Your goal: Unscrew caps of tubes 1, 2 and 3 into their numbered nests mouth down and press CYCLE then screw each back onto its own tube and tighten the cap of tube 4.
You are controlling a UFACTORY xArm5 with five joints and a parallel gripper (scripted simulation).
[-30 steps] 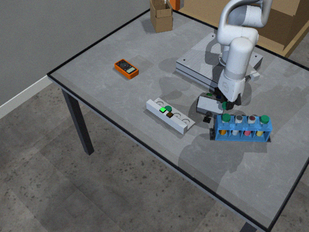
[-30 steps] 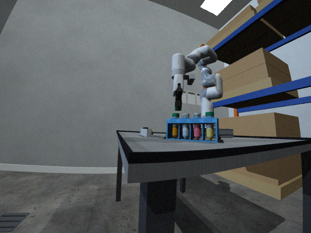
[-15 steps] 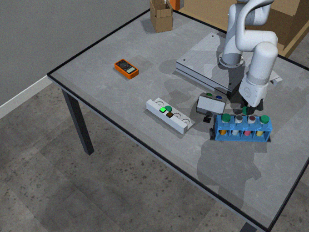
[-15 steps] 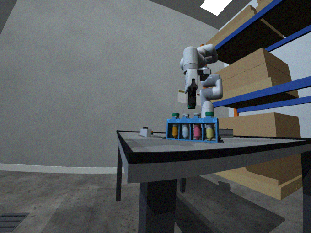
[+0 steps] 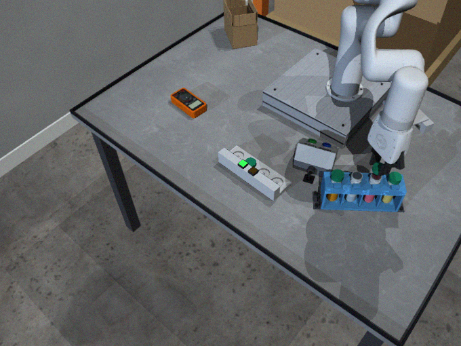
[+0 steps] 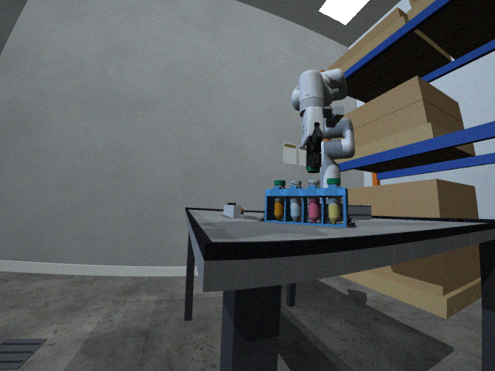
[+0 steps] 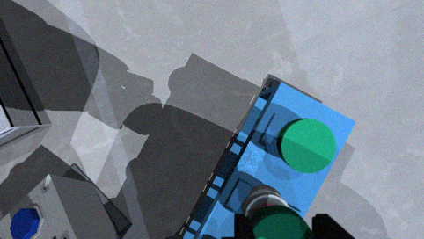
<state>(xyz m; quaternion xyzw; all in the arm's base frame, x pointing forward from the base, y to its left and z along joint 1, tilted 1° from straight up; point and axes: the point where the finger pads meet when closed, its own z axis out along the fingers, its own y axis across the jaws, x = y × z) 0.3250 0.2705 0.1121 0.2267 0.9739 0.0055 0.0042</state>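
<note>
The threaded neck is 60 mm below my hand, 40 mm to the right of it and 30 mm ahead of it. Also, from my hand: green key: 230 mm to the right, 110 mm below, 50 mm behind; then blue key: 180 mm to the right, 110 mm below, 60 mm behind; then key housing: 210 mm to the right, 120 mm below, 40 mm behind.
</note>
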